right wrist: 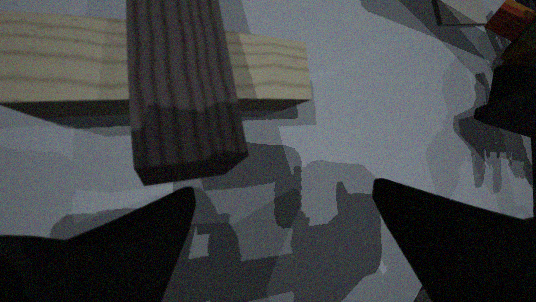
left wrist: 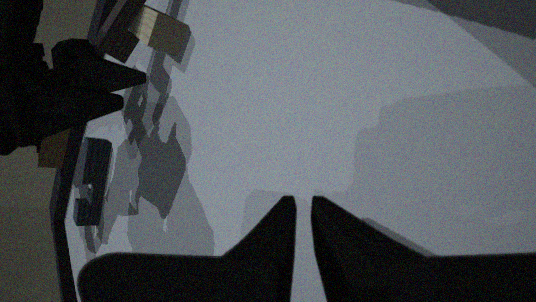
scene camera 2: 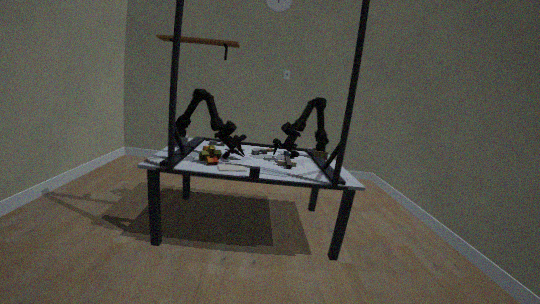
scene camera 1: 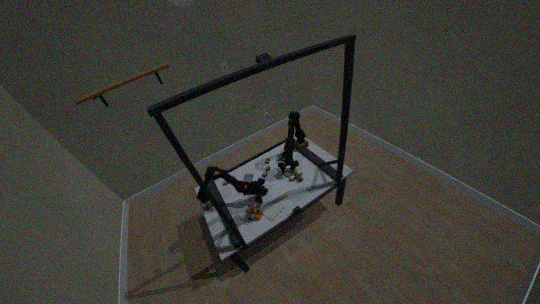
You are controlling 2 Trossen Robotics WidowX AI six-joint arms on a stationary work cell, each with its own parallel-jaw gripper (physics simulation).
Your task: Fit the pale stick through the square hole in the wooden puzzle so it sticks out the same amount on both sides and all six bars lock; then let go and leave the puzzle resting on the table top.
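Places are measured from the left arm's base along level axes (x ahead, y left, z up), in centimetres.
Pixels of known places: left gripper, fingertip midpoint: (right wrist: pixel 478 115) (left wrist: pixel 302 207) (scene camera 2: pixel 244 156) (scene camera 1: pixel 268 190); right gripper, fingertip midpoint: (right wrist: pixel 284 192) (left wrist: pixel 136 88) (scene camera 2: pixel 279 159) (scene camera 1: pixel 287 174); left arm's base, link origin: (scene camera 2: pixel 180 136) (scene camera 1: pixel 205 199); right arm's base, link origin: (scene camera 2: pixel 320 150) (scene camera 1: pixel 300 141).
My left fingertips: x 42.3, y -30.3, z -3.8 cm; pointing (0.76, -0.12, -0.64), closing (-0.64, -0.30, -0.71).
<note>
Ahead of a thing's pixels: the offset from my left fingertips to its middle. "*": to the spot under its first point.
A pale bar @[* dx +22.3, dy -6.1, dz +0.2 cm] (right wrist: pixel 272 65) lies on the table, with a dark striped bar @[dx +26.2, dy -8.2, dz +0.2 cm] (right wrist: pixel 182 75) (scene camera 2: pixel 286 159) crossing over it. The far end of these bars shows at the top left of the left wrist view. A cluster of orange, yellow and green bars (scene camera 1: pixel 253 213) (scene camera 2: pixel 210 155) stands near the left end of the table; its hole is too small to see. My left gripper (left wrist: pixel 302 207) (scene camera 1: pixel 259 198) is shut on nothing, low over the table beside the cluster. My right gripper (right wrist: pixel 284 192) (left wrist: pixel 136 88) is open and empty beside the dark bar's near end.
A pale flat tile @[dx -8.9, dy -15.7, dz -2.5 cm] (scene camera 1: pixel 273 213) (scene camera 2: pixel 232 168) lies beside the coloured cluster. A grey tile @[dx -3.2, dy +24.9, dz -2.4 cm] (scene camera 1: pixel 248 177) and small pieces @[dx +13.5, dy +17.9, dz -1.3 cm] (scene camera 2: pixel 261 151) lie farther back. A dark block @[dx +34.6, dy +14.9, dz -1.3 cm] (left wrist: pixel 97 160) is near the table edge. A black frame (scene camera 1: pixel 347 100) surrounds the white table.
</note>
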